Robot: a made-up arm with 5 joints.
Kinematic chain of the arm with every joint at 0, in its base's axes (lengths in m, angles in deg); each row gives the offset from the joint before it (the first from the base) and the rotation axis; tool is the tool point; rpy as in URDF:
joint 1: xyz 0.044 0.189 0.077 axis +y
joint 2: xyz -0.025 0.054 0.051 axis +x
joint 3: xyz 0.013 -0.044 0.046 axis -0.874 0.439 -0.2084
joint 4: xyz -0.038 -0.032 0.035 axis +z
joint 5: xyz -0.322 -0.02 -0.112 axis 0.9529 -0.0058 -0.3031
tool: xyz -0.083 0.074 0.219 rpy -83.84 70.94 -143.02
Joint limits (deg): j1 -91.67..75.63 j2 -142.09..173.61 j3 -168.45..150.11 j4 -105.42..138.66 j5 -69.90..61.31
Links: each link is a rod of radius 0.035 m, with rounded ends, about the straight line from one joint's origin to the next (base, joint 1, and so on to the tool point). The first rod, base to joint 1, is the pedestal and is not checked.
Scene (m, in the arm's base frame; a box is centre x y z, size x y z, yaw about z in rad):
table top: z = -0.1
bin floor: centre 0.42 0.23 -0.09 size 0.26 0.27 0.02 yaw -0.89
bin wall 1: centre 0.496 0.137 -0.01 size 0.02 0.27 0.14 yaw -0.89
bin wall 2: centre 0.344 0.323 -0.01 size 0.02 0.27 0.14 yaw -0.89
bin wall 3: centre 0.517 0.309 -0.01 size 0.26 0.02 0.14 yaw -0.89
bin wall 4: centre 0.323 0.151 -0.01 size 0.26 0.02 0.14 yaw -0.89
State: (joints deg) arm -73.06 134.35 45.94 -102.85 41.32
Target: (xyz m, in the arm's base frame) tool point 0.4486 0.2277 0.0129
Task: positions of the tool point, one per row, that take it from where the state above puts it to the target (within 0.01 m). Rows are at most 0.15 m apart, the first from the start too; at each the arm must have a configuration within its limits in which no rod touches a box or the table.
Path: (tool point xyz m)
1: -0.2273 0.0741 0.3016
2: -0.1390 0.0793 0.3733
3: -0.0357 0.0884 0.4161
4: 0.0738 0.1012 0.4277
5: 0.1804 0.1171 0.4085
6: 0.2759 0.1359 0.3617
7: 0.3538 0.1568 0.2922
8: 0.4099 0.1796 0.2064
9: 0.4415 0.2034 0.1111
10: 0.4486 0.2277 0.0129

